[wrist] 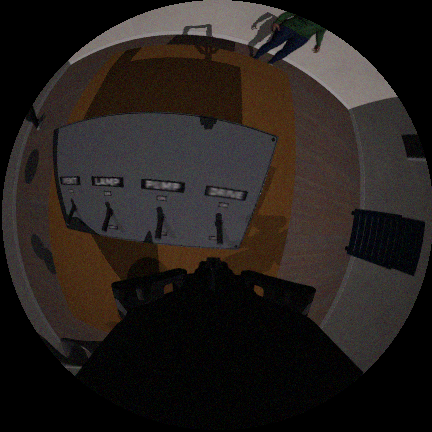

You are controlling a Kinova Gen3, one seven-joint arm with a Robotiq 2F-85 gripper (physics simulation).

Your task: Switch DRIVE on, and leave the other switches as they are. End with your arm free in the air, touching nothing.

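A grey panel (194,172) is visible, as is my gripper (212,265).
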